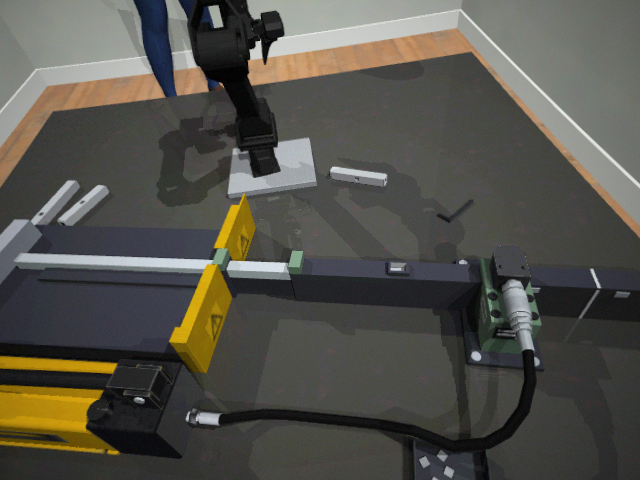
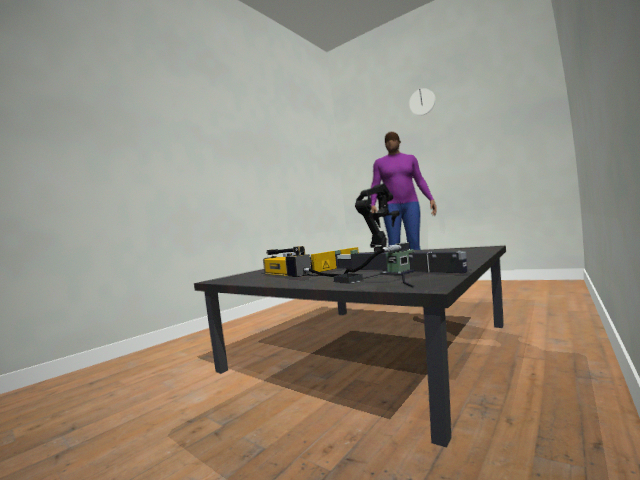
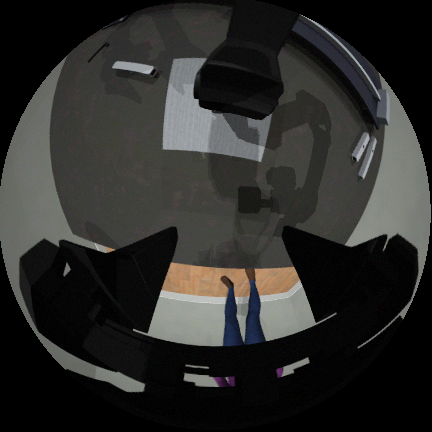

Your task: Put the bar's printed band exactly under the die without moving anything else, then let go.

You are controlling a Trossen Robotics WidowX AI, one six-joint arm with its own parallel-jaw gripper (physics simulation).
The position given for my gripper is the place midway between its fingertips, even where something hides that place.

My gripper point(image 3: 231, 232) is open, with nothing in its grasp. Also in view: a pale grey bar point(image 1: 24, 260), a yellow and black pump box point(image 1: 136, 406) and a hydraulic cylinder fitting point(image 1: 509, 270).
The yellow and black pump box shows as well in image 2 point(image 2: 292, 265).
